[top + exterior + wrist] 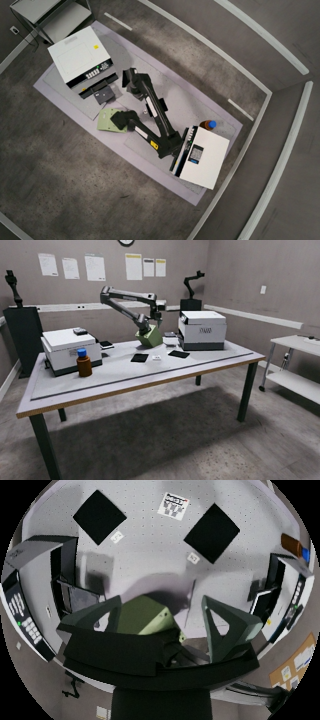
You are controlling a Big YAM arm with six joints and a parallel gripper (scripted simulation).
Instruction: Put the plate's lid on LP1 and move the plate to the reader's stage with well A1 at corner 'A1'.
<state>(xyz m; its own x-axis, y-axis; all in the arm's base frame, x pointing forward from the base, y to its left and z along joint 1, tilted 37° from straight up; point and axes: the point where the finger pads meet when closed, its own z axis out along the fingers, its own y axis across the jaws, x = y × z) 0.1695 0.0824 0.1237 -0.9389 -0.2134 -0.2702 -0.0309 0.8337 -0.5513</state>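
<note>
Right now my hand is 12 cm past the white well plate, 40 cm to the left of it and 14 cm above it. Also, from my hand: black pad (8 cm ahead, 15 cm to the right, 23 cm below); then white label (5 cm ahead, 12 cm to the left, 23 cm below); then brown capped bottle (20 cm ahead, 59 cm to the right, 12 cm below).
</note>
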